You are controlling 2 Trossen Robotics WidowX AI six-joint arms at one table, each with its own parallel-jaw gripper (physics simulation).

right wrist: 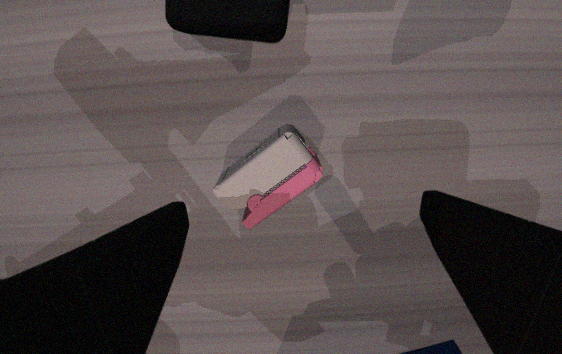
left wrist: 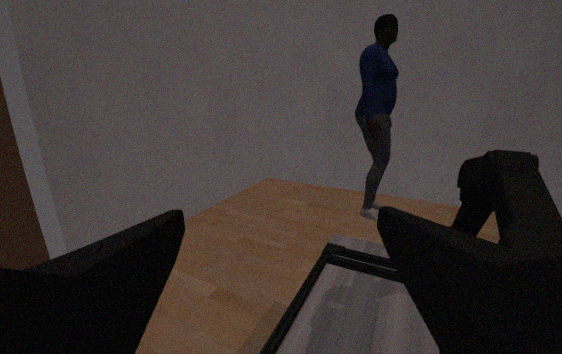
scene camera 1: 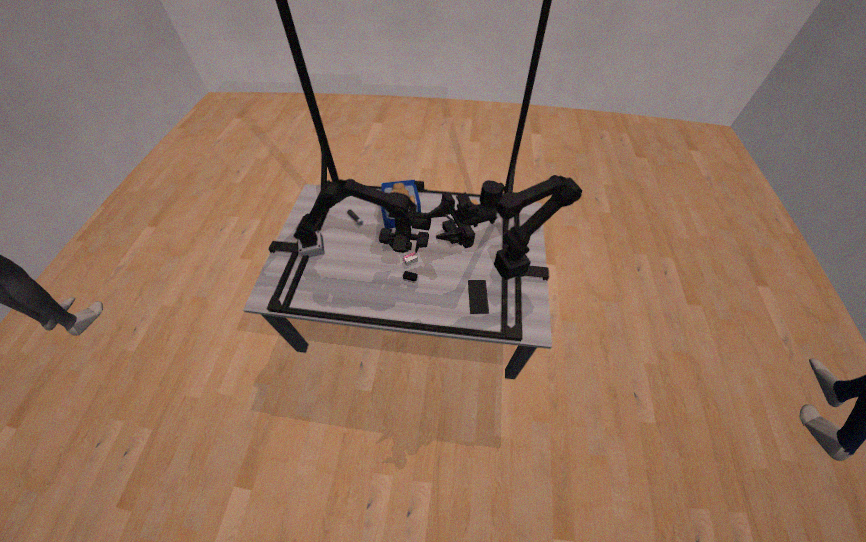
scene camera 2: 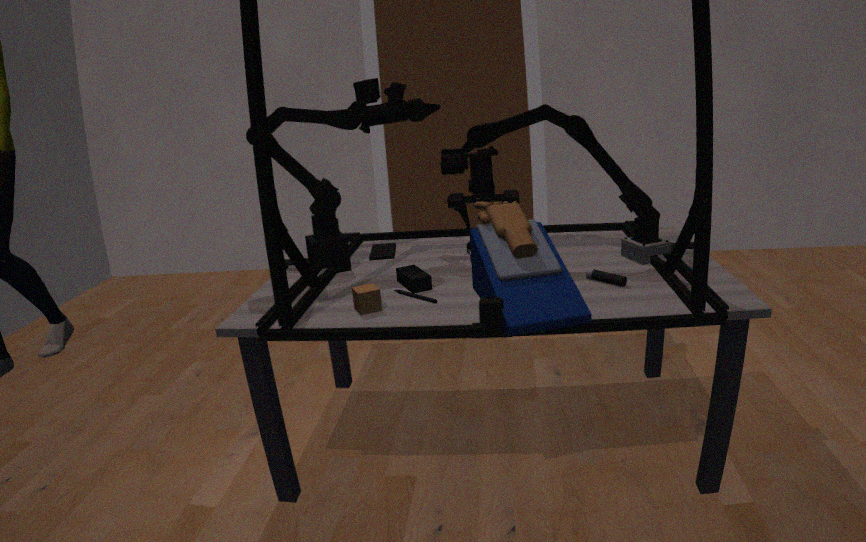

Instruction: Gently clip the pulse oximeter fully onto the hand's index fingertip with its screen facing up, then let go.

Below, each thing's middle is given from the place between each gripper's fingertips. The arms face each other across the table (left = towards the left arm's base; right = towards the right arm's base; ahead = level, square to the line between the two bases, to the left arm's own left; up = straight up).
Labels:
I see my right gripper 80 mm short of the black rounded box [right wrist: 271,29], 30 mm to the right of it and 70 mm above it. Round my right hand: grey pad on blue base [scene camera 2: 539,294]: 330 mm behind, 90 mm to the right, 40 mm below; then tan cube [scene camera 2: 367,298]: 340 mm behind, 250 mm to the left, 60 mm below; then pulse oximeter [right wrist: 282,166]: 10 mm behind, 20 mm to the left, 70 mm below.
Right now my left hand is 400 mm above the black rounded box, 100 mm to the left of it and 70 mm past it. Round my left hand: grey pad on blue base (480 mm behind, 380 mm below, 220 mm to the right); then tan cube (490 mm behind, 390 mm below, 120 mm to the left); then pulse oximeter (400 mm below, 160 mm behind, 120 mm to the right).

